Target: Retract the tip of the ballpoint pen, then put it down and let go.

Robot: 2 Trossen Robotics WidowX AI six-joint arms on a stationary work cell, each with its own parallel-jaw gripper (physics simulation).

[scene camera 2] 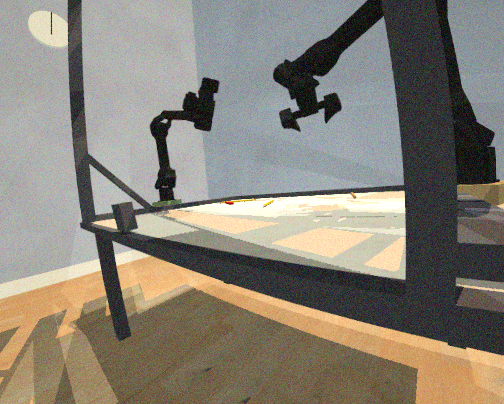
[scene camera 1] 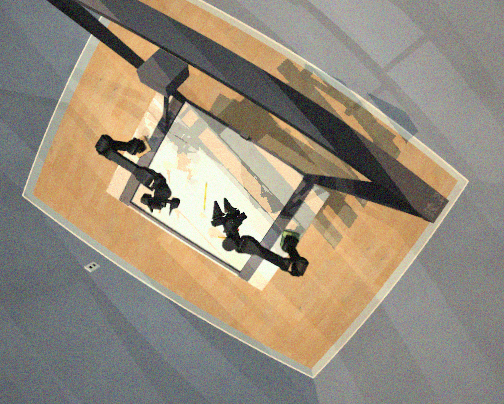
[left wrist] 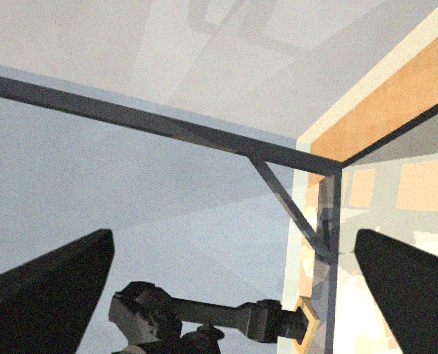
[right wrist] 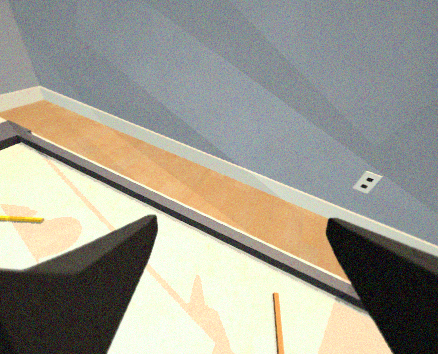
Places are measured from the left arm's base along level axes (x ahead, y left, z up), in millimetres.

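Pixels of known places: left gripper, between the fingertips: (scene camera 2: 206,95) (scene camera 1: 220,199) (left wrist: 235,241); right gripper, between the fingertips: (scene camera 2: 312,126) (scene camera 1: 160,214) (right wrist: 241,224); left arm's base, origin of its link: (scene camera 2: 167,200) (scene camera 1: 290,240); right arm's base, origin of its link: (scene camera 2: 472,183) (scene camera 1: 140,146) (left wrist: 300,325).
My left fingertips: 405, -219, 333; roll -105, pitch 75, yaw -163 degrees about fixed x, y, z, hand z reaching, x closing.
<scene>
For each thing: its top centre in the pictures, then the offset to it from my left fingertips, as dx, dy, dz.
- small red item, centre of its top: (scene camera 2: 229,201) -48, +186, -360
- dark box, centre of its top: (scene camera 1: 157,66) +5, -274, +684
Several thin pen-like sticks lie on the worktable; I cannot tell which is the ballpoint pen, or its tip state. A long yellow one (scene camera 1: 205,196) lies mid-table. A short yellow one (scene camera 1: 220,237) (right wrist: 22,219) lies near the left arm. An orange one (scene camera 2: 353,195) (right wrist: 278,322) lies below the right gripper's fingers in its wrist view. A small red item (scene camera 2: 229,202) lies at the far side in scene camera 2. My left gripper (scene camera 1: 221,201) (scene camera 2: 206,104) (left wrist: 235,241) and right gripper (scene camera 1: 160,202) (scene camera 2: 313,126) (right wrist: 241,220) are open, empty and high above the table.
The worktable has a dark raised rim (scene camera 2: 250,257) (right wrist: 200,225). A thick dark post (scene camera 2: 422,150) hides part of the right side in scene camera 2. A dark beam (scene camera 1: 240,85) crosses above the table's upper side, and a dark box (scene camera 1: 162,71) hangs near its upper left corner.
</scene>
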